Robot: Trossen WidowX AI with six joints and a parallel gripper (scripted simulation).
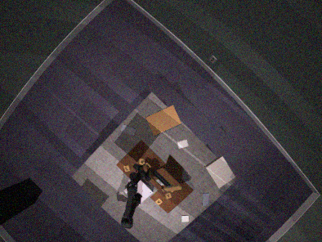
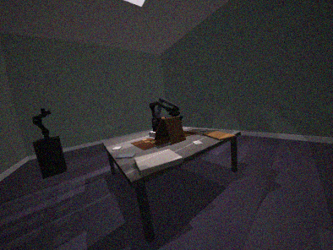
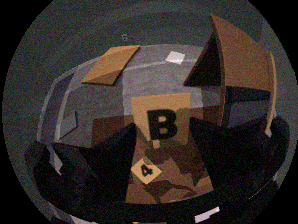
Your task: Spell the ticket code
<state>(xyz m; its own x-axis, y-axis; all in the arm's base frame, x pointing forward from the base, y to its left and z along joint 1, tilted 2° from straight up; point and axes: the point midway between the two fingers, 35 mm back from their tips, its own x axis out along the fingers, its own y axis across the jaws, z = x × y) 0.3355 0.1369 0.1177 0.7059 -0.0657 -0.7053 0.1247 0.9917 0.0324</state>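
The white ticket is 9 cm behind my gripper tip, 21 cm to the right of it and 7 cm below it. Also, from my gripper tip: small white card: 34 cm ahead, 16 cm to the right, 16 cm below; brown mat: 15 cm behind, 15 cm to the right, 16 cm below; tan letter tile: right at my gripper tip.
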